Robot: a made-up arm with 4 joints. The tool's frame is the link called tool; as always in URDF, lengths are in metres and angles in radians. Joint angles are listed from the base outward.
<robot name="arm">
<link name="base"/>
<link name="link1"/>
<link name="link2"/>
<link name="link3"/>
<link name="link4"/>
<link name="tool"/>
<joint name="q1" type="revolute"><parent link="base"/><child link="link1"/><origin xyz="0.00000 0.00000 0.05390" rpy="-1.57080 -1.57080 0.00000"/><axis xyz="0 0 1"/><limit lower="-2.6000" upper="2.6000"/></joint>
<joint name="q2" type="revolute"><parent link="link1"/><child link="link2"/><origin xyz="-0.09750 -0.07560 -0.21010" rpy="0.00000 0.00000 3.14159"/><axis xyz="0 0 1"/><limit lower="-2.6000" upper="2.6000"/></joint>
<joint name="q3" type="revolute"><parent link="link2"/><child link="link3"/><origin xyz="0.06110 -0.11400 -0.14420" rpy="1.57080 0.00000 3.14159"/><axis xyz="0 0 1"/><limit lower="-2.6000" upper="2.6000"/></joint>
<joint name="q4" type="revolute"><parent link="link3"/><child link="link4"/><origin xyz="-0.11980 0.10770 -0.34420" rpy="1.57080 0.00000 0.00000"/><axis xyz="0 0 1"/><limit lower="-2.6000" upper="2.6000"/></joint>
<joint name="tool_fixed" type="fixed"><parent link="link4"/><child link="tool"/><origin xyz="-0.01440 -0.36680 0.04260" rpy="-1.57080 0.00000 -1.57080"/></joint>
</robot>
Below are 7 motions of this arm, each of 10 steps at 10 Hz.
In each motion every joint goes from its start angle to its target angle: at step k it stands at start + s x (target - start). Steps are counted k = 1, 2, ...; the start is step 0. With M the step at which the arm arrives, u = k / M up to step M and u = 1 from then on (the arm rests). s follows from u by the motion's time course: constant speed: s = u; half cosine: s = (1 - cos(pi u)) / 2; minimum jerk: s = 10 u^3 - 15 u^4 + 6 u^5.
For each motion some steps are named. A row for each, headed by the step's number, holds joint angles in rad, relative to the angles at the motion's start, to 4 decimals.
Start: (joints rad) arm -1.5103 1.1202 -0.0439 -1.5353
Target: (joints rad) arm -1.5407 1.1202 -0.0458 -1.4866
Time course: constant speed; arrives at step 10
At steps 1, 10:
1: -0.0030 0.0000 -0.0002 0.0049
10: -0.0304 0.0000 -0.0019 0.0487

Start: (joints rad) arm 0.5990 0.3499 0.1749 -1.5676
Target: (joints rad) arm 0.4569 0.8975 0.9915 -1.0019
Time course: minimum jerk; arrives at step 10
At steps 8, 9, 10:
8: -0.1339 0.5159 0.7693 0.5329
9: -0.1409 0.5429 0.8096 0.5609
10: -0.1421 0.5476 0.8166 0.5657

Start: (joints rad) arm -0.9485 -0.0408 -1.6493 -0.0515
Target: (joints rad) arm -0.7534 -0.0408 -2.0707 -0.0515
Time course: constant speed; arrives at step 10
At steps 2, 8, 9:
2: 0.0390 0.0000 -0.0843 0.0000
8: 0.1561 0.0000 -0.3371 0.0000
9: 0.1756 0.0000 -0.3793 0.0000

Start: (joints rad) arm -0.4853 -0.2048 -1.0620 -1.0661
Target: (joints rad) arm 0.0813 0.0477 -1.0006 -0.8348
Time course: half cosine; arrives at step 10
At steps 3, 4, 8, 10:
3: 0.1168 0.0520 0.0127 0.0477
4: 0.1958 0.0872 0.0212 0.0799
8: 0.5125 0.2284 0.0555 0.2092
10: 0.5666 0.2525 0.0614 0.2313

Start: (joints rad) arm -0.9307 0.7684 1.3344 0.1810
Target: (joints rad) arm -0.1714 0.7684 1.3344 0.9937
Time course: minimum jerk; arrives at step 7
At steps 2, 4, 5, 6, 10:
2: 0.1099 0.0000 0.0000 0.1176
4: 0.4800 0.0000 0.0000 0.5137
5: 0.6494 0.0000 0.0000 0.6951
6: 0.7416 0.0000 0.0000 0.7938
10: 0.7593 0.0000 0.0000 0.8127

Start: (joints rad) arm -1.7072 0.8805 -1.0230 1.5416
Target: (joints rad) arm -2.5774 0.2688 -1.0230 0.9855
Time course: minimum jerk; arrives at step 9
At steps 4, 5, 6, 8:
4: -0.3452 -0.2427 0.0000 -0.2206
5: -0.5250 -0.3690 0.0000 -0.3355
6: -0.6876 -0.4833 0.0000 -0.4394
8: -0.8602 -0.6046 0.0000 -0.5497

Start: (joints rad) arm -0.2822 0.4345 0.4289 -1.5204
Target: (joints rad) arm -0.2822 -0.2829 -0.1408 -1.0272
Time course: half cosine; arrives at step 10
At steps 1, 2, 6, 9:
1: 0.0000 -0.0176 -0.0139 0.0121
2: 0.0000 -0.0685 -0.0544 0.0471
6: 0.0000 -0.4695 -0.3729 0.3228
9: 0.0000 -0.6998 -0.5558 0.4811

